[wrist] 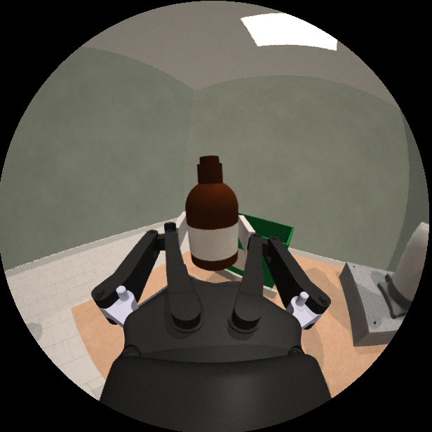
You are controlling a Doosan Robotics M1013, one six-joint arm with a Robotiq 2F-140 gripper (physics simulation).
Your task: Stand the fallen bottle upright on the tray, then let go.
In view: my gripper [212, 221], a brown bottle [211, 207] and a green crate [266, 228].
